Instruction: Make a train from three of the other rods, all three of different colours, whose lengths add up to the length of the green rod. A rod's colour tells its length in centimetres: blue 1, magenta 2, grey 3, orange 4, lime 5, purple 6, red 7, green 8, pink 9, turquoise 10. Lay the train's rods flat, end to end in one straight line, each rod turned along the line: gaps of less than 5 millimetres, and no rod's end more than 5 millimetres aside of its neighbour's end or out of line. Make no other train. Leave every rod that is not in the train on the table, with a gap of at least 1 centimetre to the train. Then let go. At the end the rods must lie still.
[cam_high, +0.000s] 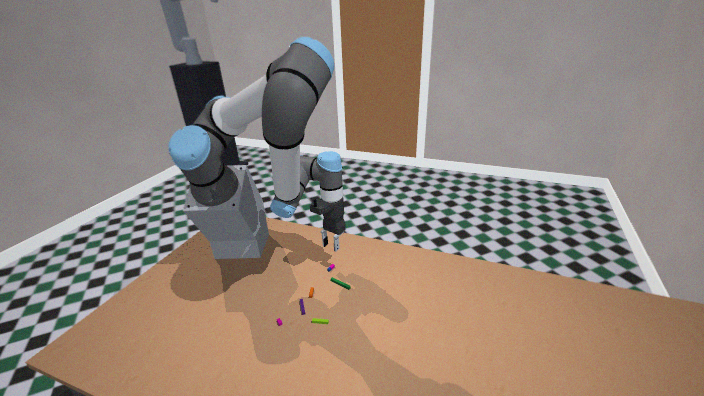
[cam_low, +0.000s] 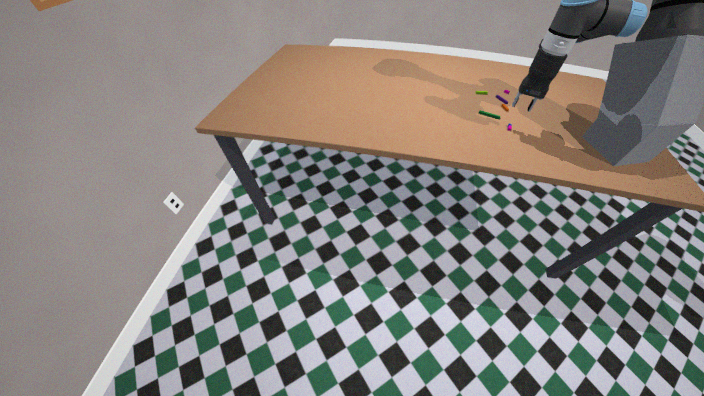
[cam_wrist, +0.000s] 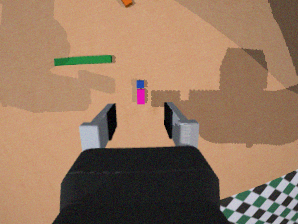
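Now: the lime rod 24 cm to the right of my hand, 10 cm below it and 8 cm ahead of it. Also, from my hand: blue rod: 10 cm below, 2 cm to the right; then green rod: 10 cm below, 7 cm to the right, 6 cm ahead; then orange rod: 15 cm to the right, 10 cm below, 1 cm behind.
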